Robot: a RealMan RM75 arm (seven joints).
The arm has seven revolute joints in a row. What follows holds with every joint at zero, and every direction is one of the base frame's.
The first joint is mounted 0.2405 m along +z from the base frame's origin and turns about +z.
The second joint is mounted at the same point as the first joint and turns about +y.
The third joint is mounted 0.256 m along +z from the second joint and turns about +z.
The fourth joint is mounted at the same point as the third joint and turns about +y.
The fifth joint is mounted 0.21 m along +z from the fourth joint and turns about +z.
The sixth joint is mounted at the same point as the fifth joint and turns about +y.
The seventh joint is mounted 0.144 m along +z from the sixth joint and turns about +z.
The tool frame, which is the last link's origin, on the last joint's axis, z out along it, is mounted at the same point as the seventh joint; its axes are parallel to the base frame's.
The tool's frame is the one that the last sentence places.
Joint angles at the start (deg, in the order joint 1, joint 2, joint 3, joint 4, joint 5, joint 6, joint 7):
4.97, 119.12, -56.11, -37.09, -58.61, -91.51, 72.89
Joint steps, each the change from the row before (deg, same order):
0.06, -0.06, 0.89, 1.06, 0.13, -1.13, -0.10
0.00, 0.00, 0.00, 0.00, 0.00, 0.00, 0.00
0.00, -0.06, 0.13, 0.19, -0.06, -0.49, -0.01
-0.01, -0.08, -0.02, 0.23, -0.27, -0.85, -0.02
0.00, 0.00, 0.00, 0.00, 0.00, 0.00, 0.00
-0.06, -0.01, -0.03, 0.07, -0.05, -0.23, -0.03
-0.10, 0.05, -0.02, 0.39, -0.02, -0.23, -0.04
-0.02, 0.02, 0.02, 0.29, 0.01, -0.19, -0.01
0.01, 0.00, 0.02, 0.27, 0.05, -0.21, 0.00
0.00, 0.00, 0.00, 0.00, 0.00, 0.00, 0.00
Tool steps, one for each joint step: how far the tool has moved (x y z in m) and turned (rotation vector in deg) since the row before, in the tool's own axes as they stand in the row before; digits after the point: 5 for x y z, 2 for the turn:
-0.00037, 0.00023, -0.00347, 0.09, -0.84, 0.43
0.00000, 0.00000, 0.00000, 0.00, 0.00, 0.00
-0.00022, 0.00069, -0.00079, -0.29, -0.11, 0.06
0.00045, 0.00194, -0.00073, -0.77, 0.09, 0.14
0.00000, 0.00000, 0.00000, 0.00, 0.00, 0.00
0.00030, 0.00062, -0.00051, -0.16, 0.02, 0.05
0.00156, 0.00075, -0.00120, 0.05, -0.01, 0.37
0.00083, 0.00043, -0.00065, 0.00, -0.06, 0.25
0.00051, 0.00037, -0.00048, -0.04, -0.10, 0.22
0.00000, 0.00000, 0.00000, 0.00, 0.00, 0.00

